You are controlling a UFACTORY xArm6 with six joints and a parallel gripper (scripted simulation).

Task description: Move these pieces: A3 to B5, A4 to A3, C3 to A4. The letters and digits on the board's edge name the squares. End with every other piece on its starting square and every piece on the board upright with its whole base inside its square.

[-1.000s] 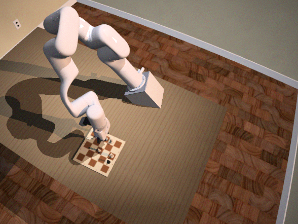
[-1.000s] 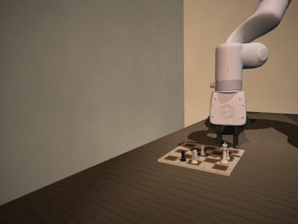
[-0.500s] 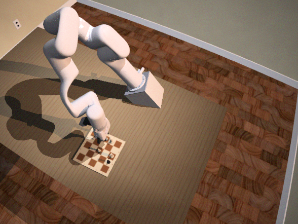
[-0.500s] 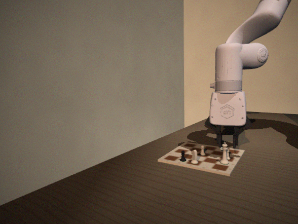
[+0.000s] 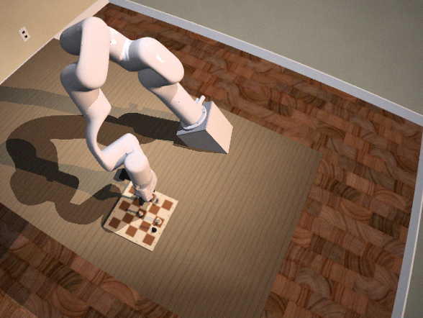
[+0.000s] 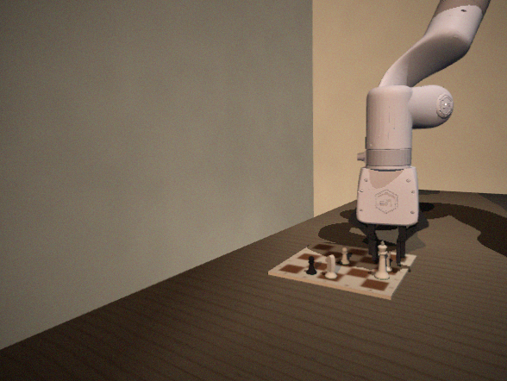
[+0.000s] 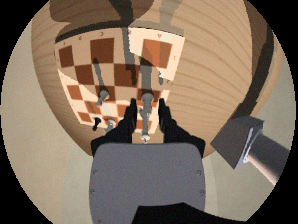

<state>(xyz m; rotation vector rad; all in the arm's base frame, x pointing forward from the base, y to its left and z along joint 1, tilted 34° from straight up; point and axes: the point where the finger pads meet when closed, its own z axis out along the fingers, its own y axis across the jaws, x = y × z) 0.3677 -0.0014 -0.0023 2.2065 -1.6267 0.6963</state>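
Right now my hand is 2 cm above the white rook. Also, from my hand: white pawn 8 cm ahead, 2 cm below, 1 cm to the left; white king 4 cm to the left, 1 cm below; chessboard 8 cm ahead, 4 cm below, 1 cm to the left.
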